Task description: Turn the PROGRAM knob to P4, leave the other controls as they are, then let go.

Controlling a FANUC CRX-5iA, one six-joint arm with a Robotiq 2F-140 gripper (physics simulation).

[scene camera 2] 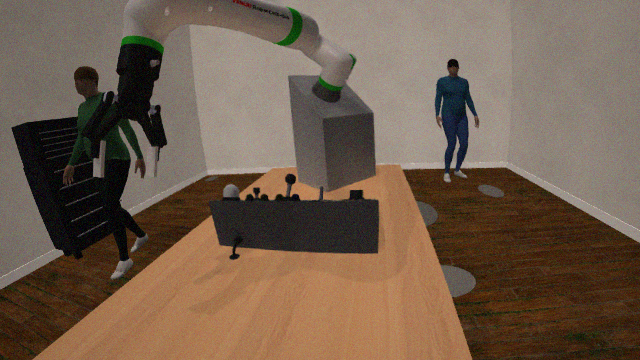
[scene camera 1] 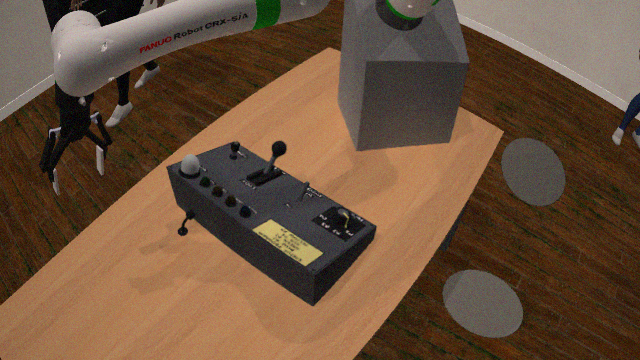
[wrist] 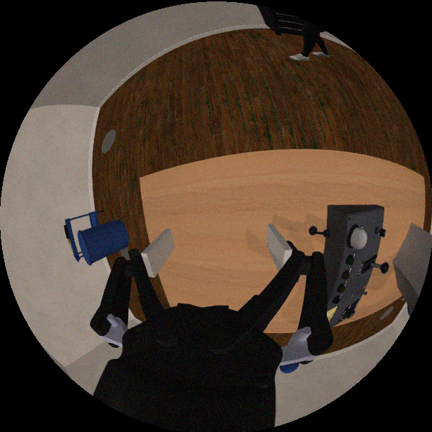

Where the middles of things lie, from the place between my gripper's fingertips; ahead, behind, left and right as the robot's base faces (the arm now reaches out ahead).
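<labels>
Control box [scene camera 1: 288,238]: my gripper well past it, a good way to the right of it, some way above it.
</labels>
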